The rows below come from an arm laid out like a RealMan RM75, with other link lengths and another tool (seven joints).
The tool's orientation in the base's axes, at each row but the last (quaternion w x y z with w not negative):
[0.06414, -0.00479, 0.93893, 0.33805]
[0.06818, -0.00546, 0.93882, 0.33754]
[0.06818, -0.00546, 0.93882, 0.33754]
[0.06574, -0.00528, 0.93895, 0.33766]
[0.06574, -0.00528, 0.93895, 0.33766]
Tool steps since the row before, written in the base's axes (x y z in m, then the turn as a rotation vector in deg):
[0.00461, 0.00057, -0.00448, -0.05, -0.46, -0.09]
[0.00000, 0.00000, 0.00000, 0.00, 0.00, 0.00]
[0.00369, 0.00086, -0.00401, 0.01, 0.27, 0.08]
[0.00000, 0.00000, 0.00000, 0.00, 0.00, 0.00]
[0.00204, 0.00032, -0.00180, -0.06, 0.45, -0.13]
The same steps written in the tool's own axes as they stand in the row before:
[-0.00400, -0.00264, 0.00432, 0.04, -0.41, -0.23]
[0.00000, 0.00000, 0.00000, 0.00, 0.00, 0.00]
[-0.00310, -0.00208, 0.00406, -0.01, 0.26, 0.11]
[0.00000, 0.00000, 0.00000, 0.00, 0.00, 0.00]
[-0.00178, -0.00100, 0.00182, 0.09, 0.27, 0.38]

